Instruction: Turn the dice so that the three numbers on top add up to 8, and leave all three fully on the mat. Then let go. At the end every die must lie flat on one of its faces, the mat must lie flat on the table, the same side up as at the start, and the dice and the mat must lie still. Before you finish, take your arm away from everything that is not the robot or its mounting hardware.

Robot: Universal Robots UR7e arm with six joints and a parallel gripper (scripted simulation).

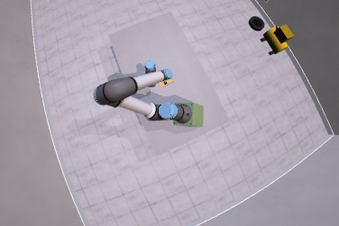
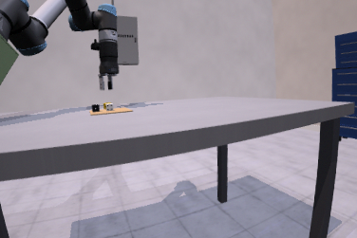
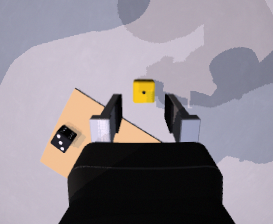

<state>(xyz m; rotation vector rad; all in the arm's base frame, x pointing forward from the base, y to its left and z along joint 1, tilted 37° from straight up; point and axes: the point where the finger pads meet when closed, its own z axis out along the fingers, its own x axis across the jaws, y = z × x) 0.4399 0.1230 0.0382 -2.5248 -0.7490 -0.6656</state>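
My gripper is now 90 mm above the yellow die. From my hand the other things lie so: mat: 120 mm to the right, 100 mm below; white die: 120 mm to the right, 80 mm below.
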